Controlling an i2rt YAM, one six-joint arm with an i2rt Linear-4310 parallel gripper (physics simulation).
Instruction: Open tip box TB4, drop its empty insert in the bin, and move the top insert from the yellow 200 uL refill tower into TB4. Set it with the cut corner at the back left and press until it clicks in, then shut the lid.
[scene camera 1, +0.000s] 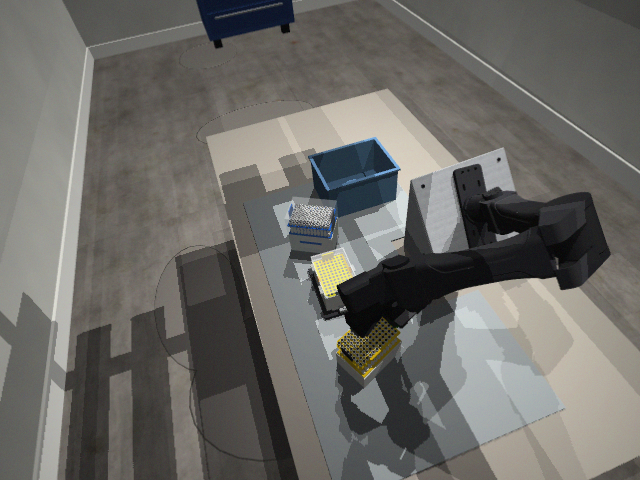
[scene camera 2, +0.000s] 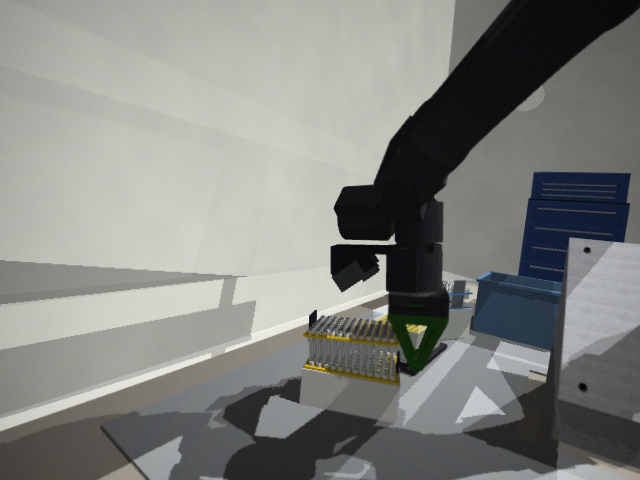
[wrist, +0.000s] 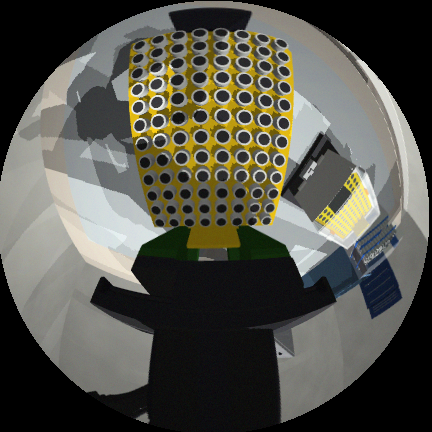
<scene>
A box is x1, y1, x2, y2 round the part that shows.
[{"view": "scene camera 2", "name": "gripper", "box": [388, 242, 449, 370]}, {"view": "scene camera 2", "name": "blue-topped tip rack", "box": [440, 271, 476, 339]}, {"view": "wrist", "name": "gripper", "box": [89, 225, 335, 431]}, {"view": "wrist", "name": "blue-topped tip rack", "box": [343, 201, 403, 278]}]
</scene>
